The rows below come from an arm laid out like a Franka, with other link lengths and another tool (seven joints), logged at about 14 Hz.
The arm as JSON. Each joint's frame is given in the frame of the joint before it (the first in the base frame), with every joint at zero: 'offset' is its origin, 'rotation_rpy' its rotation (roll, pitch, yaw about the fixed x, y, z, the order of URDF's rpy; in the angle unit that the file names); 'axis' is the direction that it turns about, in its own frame. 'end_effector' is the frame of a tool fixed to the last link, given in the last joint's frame.
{
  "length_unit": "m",
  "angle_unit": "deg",
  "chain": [
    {
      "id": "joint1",
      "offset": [
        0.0,
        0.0,
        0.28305
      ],
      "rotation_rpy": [
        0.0,
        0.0,
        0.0
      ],
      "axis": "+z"
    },
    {
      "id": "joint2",
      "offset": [
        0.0,
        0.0,
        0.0
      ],
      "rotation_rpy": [
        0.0,
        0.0,
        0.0
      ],
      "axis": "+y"
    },
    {
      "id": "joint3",
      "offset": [
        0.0,
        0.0,
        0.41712
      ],
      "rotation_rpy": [
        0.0,
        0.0,
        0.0
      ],
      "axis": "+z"
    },
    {
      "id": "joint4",
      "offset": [
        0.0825,
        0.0,
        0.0
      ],
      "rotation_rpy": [
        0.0,
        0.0,
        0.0
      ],
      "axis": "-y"
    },
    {
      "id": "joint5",
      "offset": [
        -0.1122,
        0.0,
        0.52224
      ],
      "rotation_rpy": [
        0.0,
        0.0,
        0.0
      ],
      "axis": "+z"
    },
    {
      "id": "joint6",
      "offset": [
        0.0,
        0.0,
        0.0
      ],
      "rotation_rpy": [
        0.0,
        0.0,
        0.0
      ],
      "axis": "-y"
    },
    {
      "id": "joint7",
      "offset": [
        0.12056,
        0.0,
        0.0
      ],
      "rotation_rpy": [
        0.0,
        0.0,
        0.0
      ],
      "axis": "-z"
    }
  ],
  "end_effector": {
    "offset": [
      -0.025,
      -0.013,
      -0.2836
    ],
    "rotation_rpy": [
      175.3,
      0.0,
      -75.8
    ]
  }
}
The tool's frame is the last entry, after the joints.
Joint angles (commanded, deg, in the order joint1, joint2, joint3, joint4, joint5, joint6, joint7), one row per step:
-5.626, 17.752, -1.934, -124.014, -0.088, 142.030, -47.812
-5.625, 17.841, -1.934, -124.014, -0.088, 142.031, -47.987
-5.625, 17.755, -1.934, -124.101, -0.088, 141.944, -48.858
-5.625, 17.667, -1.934, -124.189, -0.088, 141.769, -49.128
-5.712, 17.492, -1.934, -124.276, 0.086, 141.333, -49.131
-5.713, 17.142, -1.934, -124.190, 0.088, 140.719, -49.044
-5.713, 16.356, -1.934, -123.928, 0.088, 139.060, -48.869
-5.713, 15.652, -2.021, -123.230, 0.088, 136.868, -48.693
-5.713, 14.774, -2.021, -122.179, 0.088, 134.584, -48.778
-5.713, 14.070, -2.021, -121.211, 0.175, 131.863, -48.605
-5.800, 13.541, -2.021, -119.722, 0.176, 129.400, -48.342
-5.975, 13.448, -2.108, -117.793, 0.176, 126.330, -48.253
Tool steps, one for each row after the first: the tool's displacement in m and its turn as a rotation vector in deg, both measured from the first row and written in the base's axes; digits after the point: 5 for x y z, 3 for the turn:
-0.00030, 0.00002, -0.00113, 0.008, 0.090, 0.176
-0.00090, -0.00001, -0.00101, 0.021, 0.187, 1.045
-0.00220, 0.00013, -0.00104, 0.048, 0.363, 1.312
-0.00474, -0.00038, -0.00053, 0.210, 0.690, 1.086
-0.00536, -0.00024, 0.00350, 0.248, 0.863, 0.992
-0.00750, 0.00018, 0.01267, 0.359, 1.463, 0.805
-0.00841, -0.00071, 0.02398, 0.469, 2.243, 0.532
-0.00548, -0.00093, 0.04080, 0.552, 2.591, 0.608
-0.00682, -0.00037, 0.05412, 0.783, 3.616, 0.362
-0.00295, -0.00180, 0.07096, 0.862, 4.052, 0.008
-0.00009, -0.00542, 0.08589, 1.001, 5.089, -0.346

